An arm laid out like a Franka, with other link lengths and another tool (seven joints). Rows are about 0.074 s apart.
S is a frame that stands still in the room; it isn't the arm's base.
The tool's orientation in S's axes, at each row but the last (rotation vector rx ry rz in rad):
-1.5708 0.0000 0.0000
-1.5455 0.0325 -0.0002
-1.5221 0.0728 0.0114
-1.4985 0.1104 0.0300
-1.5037 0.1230 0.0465
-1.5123 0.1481 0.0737
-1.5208 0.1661 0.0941
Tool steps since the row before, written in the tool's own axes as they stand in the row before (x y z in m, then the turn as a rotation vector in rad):
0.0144 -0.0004 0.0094 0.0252 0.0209 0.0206
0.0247 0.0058 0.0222 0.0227 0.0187 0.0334
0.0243 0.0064 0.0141 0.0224 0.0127 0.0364
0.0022 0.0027 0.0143 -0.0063 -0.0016 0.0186
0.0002 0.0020 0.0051 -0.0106 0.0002 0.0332
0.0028 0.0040 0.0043 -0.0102 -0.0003 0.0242
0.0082 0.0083 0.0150 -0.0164 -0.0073 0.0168
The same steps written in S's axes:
0.0144 0.0094 0.0004 0.0252 0.0206 -0.0209
0.0250 0.0218 -0.0058 0.0230 0.0334 -0.0183
0.0245 0.0135 -0.0071 0.0232 0.0361 -0.0122
0.0027 0.0143 -0.0019 -0.0051 0.0187 0.0034
0.0003 0.0052 -0.0017 -0.0088 0.0336 0.0030
0.0024 0.0044 -0.0041 -0.0088 0.0246 0.0030
0.0075 0.0150 -0.0089 -0.0141 0.0171 0.0106

